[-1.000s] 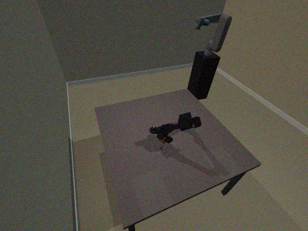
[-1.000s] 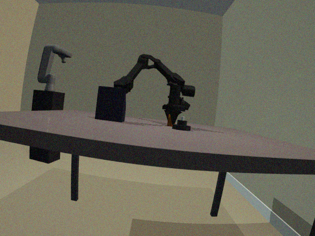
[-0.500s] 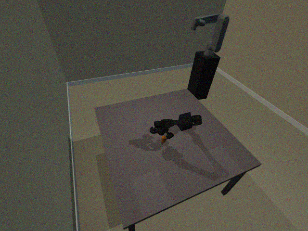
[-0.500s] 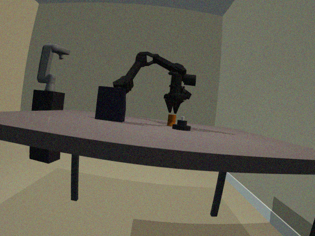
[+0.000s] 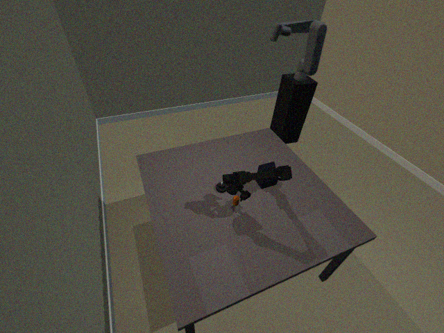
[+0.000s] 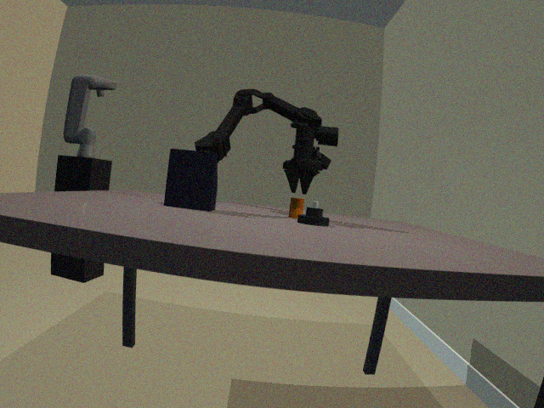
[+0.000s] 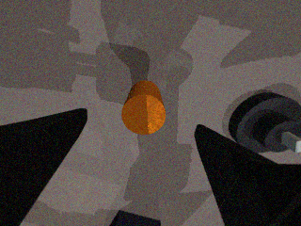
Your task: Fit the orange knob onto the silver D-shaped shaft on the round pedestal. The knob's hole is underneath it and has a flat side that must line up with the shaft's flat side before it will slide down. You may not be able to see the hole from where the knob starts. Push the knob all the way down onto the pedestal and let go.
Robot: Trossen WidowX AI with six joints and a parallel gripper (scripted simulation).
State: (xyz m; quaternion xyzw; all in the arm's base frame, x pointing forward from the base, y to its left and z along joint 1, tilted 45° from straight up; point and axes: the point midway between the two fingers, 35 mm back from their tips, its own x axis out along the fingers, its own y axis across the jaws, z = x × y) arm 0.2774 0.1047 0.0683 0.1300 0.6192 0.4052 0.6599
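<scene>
My gripper tip is 3 cm above the orange knob. From my gripper tip the other things lie so: round pedestal (16 cm to the right, 5 cm ahead, 4 cm below).
</scene>
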